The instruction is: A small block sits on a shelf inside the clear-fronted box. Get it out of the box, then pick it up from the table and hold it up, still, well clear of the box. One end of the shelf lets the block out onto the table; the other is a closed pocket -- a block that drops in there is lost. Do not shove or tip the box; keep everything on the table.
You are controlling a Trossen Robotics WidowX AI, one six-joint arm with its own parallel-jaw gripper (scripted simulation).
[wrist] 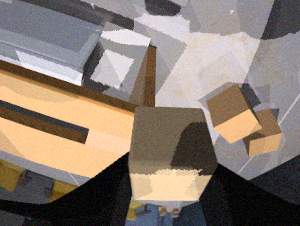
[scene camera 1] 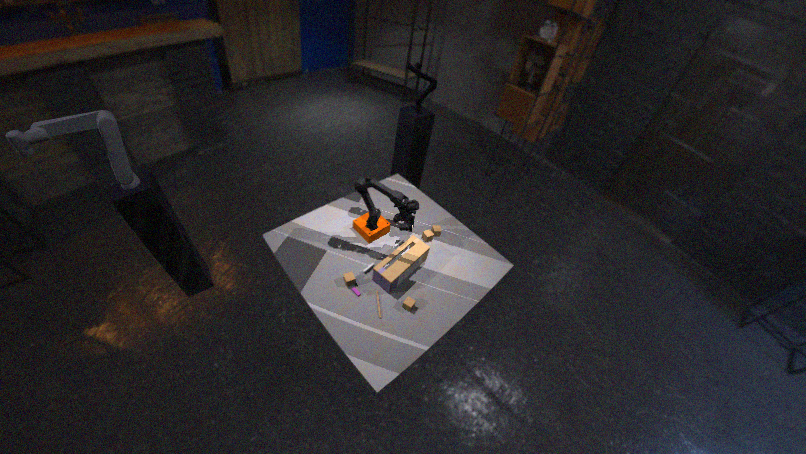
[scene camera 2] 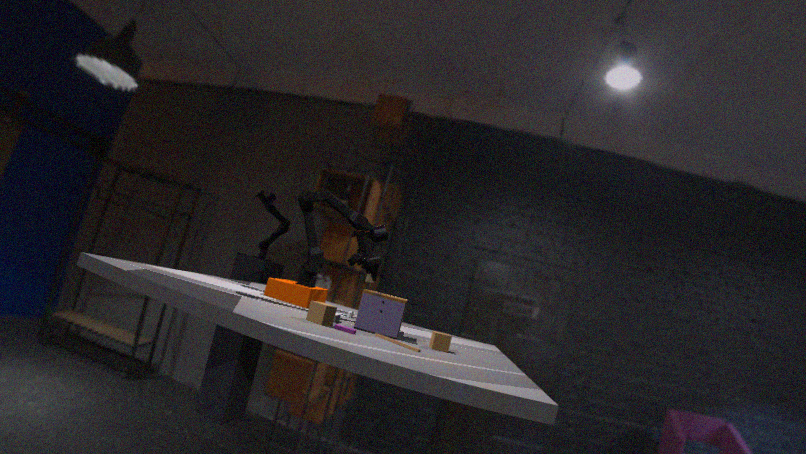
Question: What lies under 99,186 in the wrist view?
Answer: My gripper.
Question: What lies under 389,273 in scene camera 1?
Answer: A box.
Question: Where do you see a box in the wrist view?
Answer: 77,85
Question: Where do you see a tan block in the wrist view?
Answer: At 171,156
